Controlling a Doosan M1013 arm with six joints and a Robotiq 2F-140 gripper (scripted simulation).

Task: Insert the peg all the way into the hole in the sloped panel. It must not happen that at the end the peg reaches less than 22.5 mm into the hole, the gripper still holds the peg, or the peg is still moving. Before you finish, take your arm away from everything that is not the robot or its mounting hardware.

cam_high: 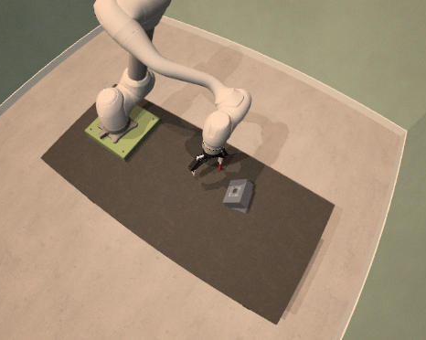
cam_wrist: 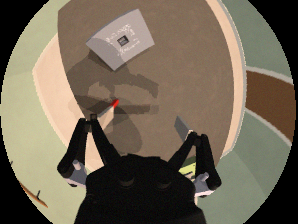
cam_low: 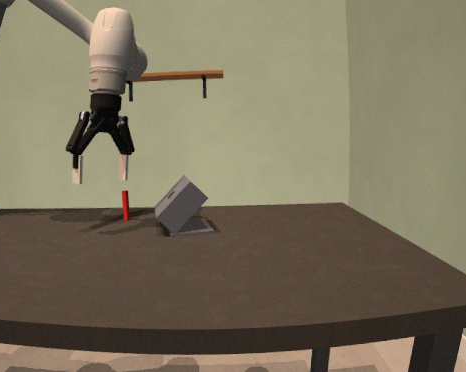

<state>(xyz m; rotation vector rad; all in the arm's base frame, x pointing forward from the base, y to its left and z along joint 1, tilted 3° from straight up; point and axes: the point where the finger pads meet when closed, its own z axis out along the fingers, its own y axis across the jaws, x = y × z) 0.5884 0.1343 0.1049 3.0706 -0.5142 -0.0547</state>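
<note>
The red peg lies 9 cm to the left of my hand, 9 cm below it and 2 cm ahead of it.
</note>
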